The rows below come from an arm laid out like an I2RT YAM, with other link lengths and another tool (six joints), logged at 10 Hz.
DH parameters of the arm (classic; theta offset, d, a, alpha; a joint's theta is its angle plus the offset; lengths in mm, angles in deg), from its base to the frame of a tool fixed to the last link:
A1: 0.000 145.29 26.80 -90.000
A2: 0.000 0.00 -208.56 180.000
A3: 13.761 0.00 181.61 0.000
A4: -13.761 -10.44 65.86 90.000
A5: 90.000 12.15 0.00 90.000
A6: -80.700 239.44 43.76 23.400
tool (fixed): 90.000 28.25 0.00 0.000
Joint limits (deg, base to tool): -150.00..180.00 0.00..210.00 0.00..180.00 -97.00..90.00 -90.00..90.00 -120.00..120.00
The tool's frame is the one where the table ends.
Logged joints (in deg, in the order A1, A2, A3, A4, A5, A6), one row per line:
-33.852 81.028 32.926 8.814 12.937 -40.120
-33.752 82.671 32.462 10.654 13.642 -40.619
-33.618 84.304 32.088 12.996 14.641 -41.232
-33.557 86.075 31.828 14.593 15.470 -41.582
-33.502 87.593 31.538 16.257 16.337 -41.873
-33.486 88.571 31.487 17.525 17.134 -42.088
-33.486 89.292 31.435 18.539 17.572 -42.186
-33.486 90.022 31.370 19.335 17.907 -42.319
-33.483 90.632 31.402 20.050 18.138 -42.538
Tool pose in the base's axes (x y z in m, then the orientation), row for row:
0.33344 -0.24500 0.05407 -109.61 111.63 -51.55
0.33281 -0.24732 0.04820 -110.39 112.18 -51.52
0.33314 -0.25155 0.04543 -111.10 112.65 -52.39
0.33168 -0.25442 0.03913 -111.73 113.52 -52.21
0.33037 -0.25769 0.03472 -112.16 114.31 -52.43
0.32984 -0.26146 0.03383 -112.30 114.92 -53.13
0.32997 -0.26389 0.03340 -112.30 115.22 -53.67
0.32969 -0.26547 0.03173 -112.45 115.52 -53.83
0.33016 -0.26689 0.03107 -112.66 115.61 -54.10
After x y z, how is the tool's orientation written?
As a rotation vector, in degrees.
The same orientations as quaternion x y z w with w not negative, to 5 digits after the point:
-0.65952 0.67168 -0.31018 0.13294
-0.66134 0.67206 -0.30865 0.12530
-0.66209 0.67133 -0.31221 0.11609
-0.66268 0.67330 -0.30966 0.10783
-0.66226 0.67495 -0.30958 0.10010
-0.66065 0.67606 -0.31256 0.09380
-0.65939 0.67653 -0.31513 0.09055
-0.65908 0.67707 -0.31550 0.08747
-0.65934 0.67661 -0.31662 0.08499

